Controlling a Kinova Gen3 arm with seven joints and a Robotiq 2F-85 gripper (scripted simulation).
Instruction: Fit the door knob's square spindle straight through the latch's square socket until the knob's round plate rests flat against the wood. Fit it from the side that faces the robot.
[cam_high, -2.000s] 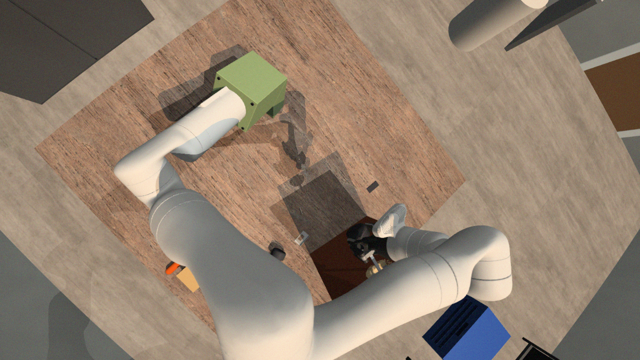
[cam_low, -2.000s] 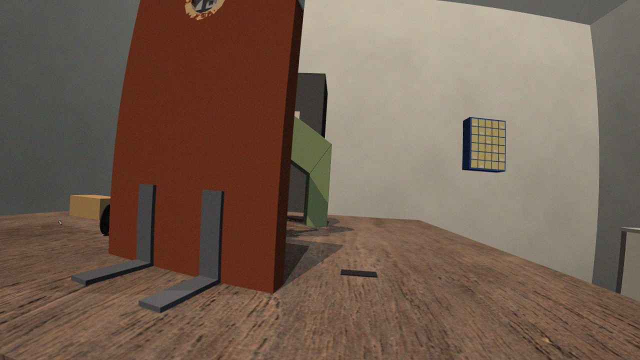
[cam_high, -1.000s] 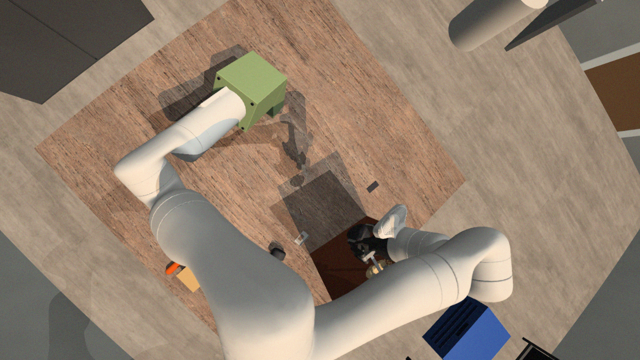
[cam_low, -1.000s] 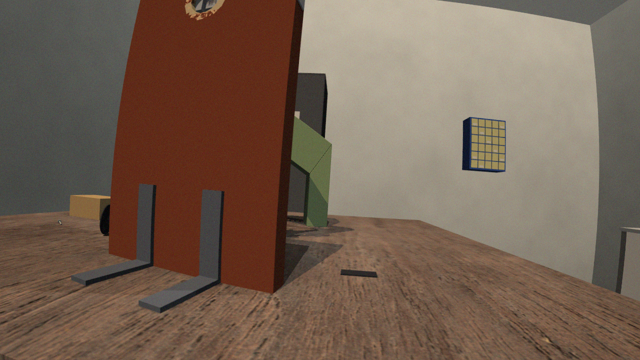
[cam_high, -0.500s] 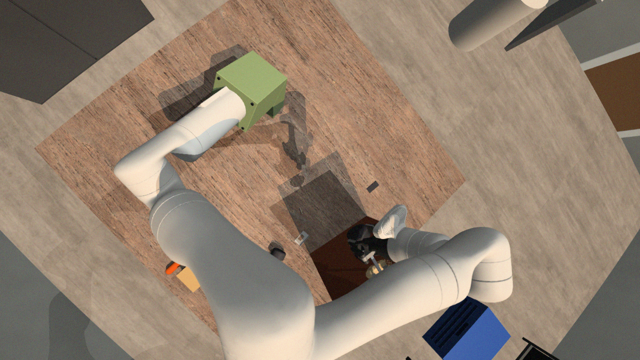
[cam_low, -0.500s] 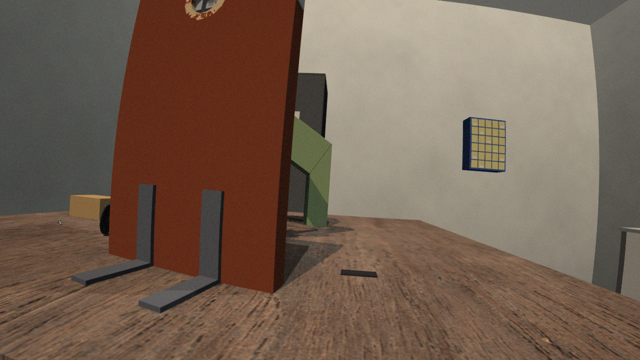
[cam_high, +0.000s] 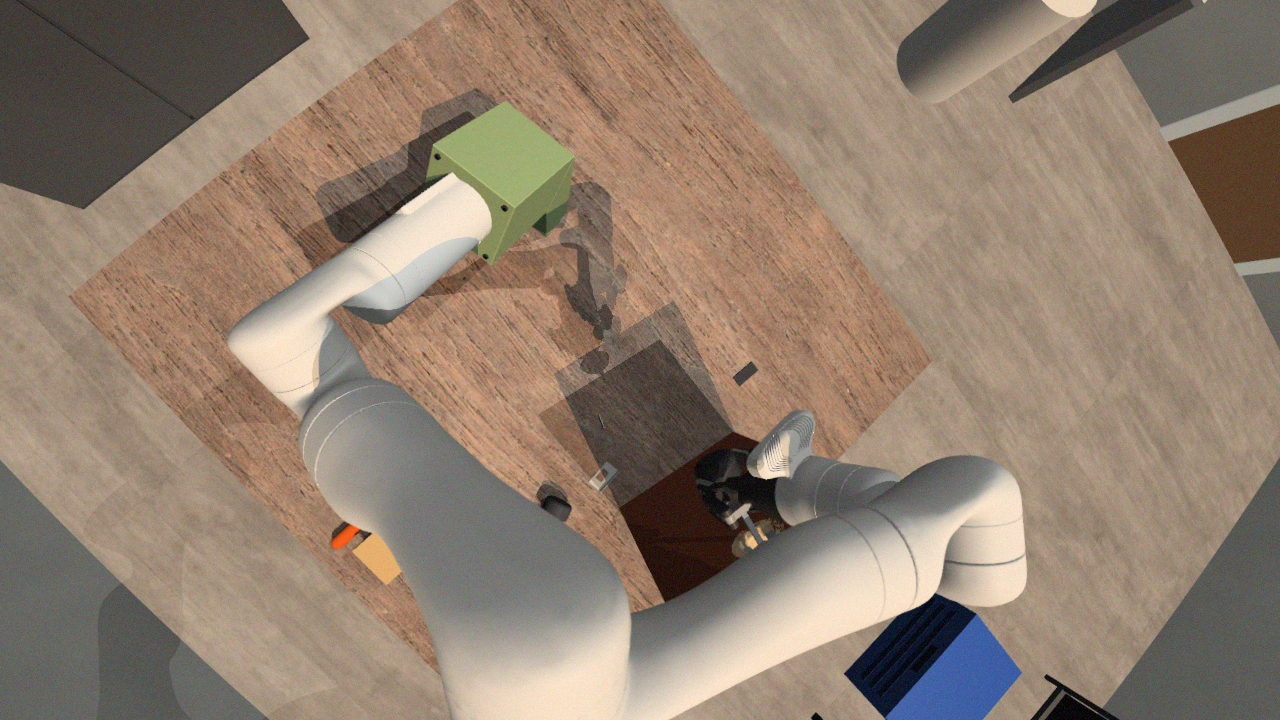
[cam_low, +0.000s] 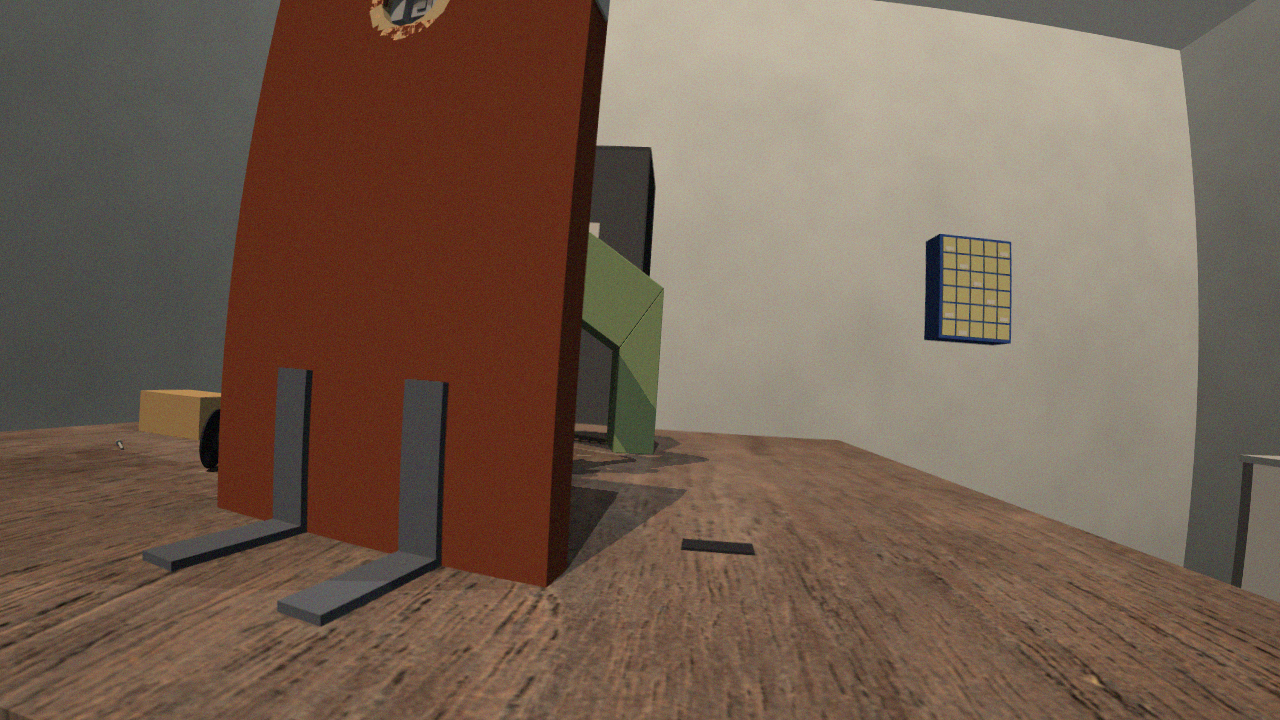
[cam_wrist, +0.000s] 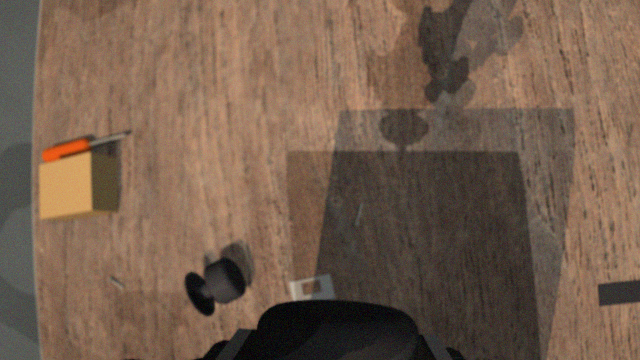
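Right now the latch socket is 130 mm ahead of my hand, 20 mm to the right of it and 10 mm below it. Also, from my hand: tan box 530 mm to the right, 390 mm below, 170 mm behind; dark flat strip 420 mm below, 230 mm to the left, 50 mm ahead.
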